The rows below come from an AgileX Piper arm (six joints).
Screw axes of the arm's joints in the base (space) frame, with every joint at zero. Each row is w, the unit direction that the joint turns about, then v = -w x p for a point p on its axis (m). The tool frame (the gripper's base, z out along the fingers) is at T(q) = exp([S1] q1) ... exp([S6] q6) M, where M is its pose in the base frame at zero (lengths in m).
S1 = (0, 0, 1, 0, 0, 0)
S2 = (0, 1, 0, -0.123, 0, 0)
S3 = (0, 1, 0, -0.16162, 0, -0.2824)
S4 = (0.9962, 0, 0.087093, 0, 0.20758, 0)
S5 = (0, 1, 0, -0.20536, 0, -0.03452)
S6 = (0.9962, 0, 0.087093, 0, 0.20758, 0)
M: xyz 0.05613 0 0.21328 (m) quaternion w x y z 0.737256 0 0.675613 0
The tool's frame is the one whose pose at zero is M.
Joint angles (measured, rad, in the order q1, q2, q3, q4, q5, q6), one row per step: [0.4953, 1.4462, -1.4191, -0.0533, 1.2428, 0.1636]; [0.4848, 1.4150, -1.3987, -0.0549, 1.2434, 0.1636]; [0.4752, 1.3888, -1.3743, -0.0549, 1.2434, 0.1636]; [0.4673, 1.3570, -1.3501, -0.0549, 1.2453, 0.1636]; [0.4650, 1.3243, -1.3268, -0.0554, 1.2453, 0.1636]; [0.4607, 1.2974, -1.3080, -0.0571, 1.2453, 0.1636]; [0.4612, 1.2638, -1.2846, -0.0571, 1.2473, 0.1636]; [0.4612, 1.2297, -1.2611, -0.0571, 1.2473, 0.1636]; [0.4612, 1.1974, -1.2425, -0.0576, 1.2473, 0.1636]
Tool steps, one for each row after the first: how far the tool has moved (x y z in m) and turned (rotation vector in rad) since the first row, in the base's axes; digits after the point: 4 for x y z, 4 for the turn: [-0.0060, -0.0067, 0.0030, 0.0034, -0.0098, -0.0106]; [-0.0114, -0.0125, 0.0033, 0.0042, -0.0114, -0.0202]; [-0.0184, -0.0184, 0.0048, 0.0068, -0.0164, -0.0282]; [-0.0261, -0.0230, 0.0066, 0.0107, -0.0250, -0.0306]; [-0.0321, -0.0274, 0.0080, 0.0128, -0.0330, -0.0350]; [-0.0404, -0.0314, 0.0093, 0.0166, -0.0403, -0.0347]; [-0.0487, -0.0355, 0.0105, 0.0215, -0.0497, -0.0347]; [-0.0564, -0.0393, 0.0124, 0.0274, -0.0621, -0.0347]
